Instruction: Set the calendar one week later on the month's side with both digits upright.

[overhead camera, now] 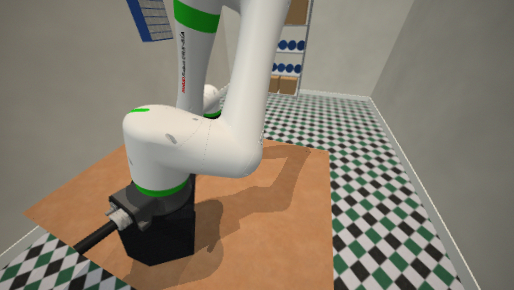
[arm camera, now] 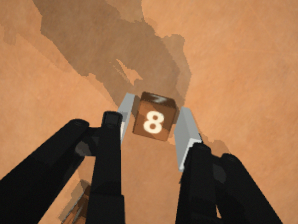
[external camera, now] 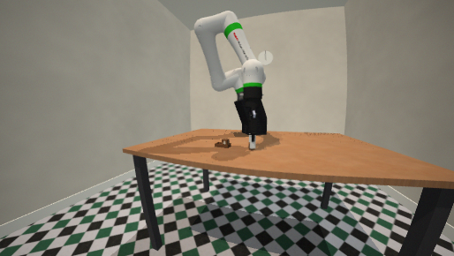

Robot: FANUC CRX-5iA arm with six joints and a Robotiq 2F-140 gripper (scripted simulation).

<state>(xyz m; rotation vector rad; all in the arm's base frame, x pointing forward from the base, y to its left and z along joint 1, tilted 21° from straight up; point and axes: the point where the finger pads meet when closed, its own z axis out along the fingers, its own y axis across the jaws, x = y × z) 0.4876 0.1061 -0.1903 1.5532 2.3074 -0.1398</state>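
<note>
Now: hand 3 cm above the brown cube. Also, from my hand: brown calendar tray: 16 cm to the right, 3 cm below, 1 cm ahead.
</note>
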